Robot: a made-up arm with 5 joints.
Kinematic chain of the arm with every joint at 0, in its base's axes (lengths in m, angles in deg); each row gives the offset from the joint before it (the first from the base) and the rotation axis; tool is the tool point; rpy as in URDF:
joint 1: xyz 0.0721 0 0.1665 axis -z
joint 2: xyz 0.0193 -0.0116 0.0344 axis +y
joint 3: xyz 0.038 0 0.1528 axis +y
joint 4: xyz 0.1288 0 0.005 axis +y
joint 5: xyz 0.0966 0.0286 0 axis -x
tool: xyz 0 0 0 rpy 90 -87.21 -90
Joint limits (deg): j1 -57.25..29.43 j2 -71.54..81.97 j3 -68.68..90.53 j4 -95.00..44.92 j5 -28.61..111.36
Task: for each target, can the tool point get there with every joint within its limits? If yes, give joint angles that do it. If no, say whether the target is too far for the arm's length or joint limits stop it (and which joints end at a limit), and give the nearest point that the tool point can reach.
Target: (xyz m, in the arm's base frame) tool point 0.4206 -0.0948 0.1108
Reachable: yes | joints 17.91 63.74 -23.96 -11.96 27.98
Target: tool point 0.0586 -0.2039 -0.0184
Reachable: no: joint limits stop it (at a limit: joint 1) | nearest point 0.1575 -0.0286 -0.0184 | short by 0.201 m
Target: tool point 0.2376 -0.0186 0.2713
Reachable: yes | joints 12.26 -30.37 75.45 -49.27 63.36
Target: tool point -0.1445 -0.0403 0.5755
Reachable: no: too far | nearest point -0.1119 -0.0342 0.5236 | short by 0.062 m
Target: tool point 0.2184 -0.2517 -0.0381
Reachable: no: joint limits stop it (at a limit: joint 1, joint 2) | nearest point 0.2965 -0.1071 -0.0290 | short by 0.165 m
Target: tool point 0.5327 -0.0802 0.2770
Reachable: no: too far | nearest point 0.4631 -0.0681 0.2650 | short by 0.072 m
